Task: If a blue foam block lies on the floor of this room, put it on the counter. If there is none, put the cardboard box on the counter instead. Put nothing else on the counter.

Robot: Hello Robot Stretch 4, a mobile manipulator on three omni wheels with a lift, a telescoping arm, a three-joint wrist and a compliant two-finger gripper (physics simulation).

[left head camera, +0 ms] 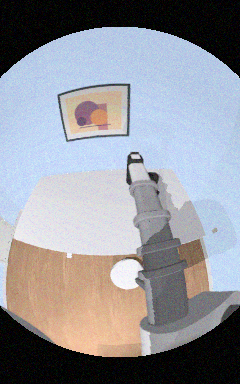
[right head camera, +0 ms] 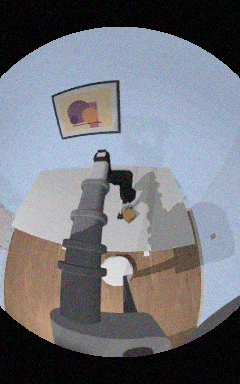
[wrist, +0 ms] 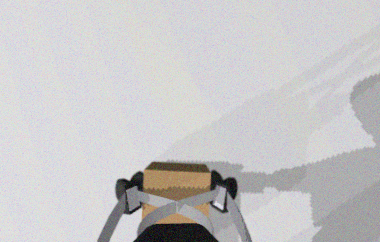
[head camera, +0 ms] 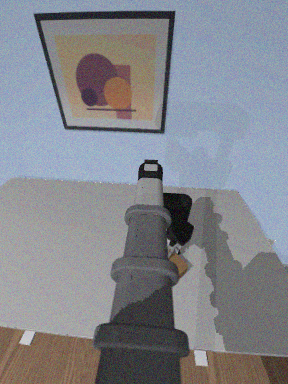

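Observation:
A small tan cardboard box (head camera: 179,265) (right head camera: 129,215) (wrist: 176,178) is held between the two fingertips of my gripper (right head camera: 127,210) (wrist: 176,184). The gripper is shut on it, with a black fingertip against each side in the wrist view. The box is over the pale counter top (head camera: 65,250) (left head camera: 80,215) (right head camera: 60,205) (wrist: 75,100), in from its front edge. I cannot tell if its underside touches the surface. In the left head camera view the arm hides the box. No blue foam block shows in these views.
My extended arm (head camera: 145,240) (left head camera: 152,220) (right head camera: 90,220) reaches over the counter. A framed picture (head camera: 145,45) (left head camera: 94,112) (right head camera: 86,110) hangs on the blue wall behind. A round white object (left head camera: 125,274) (right head camera: 115,272) is before the counter, above brown wood (left head camera: 60,295) (right head camera: 35,275).

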